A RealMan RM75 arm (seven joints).
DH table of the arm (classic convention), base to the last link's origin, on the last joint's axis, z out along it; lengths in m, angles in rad. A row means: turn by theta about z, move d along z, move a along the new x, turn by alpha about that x. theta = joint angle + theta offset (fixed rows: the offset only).
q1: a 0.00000; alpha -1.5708; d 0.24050; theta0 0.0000
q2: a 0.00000; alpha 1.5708; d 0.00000; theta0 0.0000
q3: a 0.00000; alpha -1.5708; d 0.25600; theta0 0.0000
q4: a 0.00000; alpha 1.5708; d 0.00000; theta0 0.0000
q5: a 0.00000; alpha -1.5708; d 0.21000; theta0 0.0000
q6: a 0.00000; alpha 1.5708; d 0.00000; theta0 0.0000
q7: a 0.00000; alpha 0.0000; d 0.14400; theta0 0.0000
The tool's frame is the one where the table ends.
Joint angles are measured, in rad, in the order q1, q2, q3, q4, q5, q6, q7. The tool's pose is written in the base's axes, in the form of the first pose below.
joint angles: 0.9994, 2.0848, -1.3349, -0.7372, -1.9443, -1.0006, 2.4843
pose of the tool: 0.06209 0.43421 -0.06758 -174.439 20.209 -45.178
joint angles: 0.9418, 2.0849, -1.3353, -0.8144, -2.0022, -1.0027, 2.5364
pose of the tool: 0.07405 0.43351 -0.05852 -172.134 20.869 -45.983
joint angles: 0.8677, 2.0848, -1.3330, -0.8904, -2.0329, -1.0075, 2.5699
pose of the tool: 0.09039 0.43021 -0.04834 -170.757 22.298 -47.543
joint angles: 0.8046, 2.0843, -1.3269, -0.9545, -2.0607, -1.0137, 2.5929
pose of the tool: 0.10489 0.42680 -0.03860 -169.330 23.517 -48.629
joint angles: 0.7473, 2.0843, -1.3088, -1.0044, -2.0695, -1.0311, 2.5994
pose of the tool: 0.11883 0.42222 -0.02896 -169.001 24.787 -50.097
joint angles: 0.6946, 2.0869, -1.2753, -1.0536, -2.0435, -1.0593, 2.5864
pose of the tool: 0.12738 0.41686 -0.01723 -170.435 27.118 -51.595
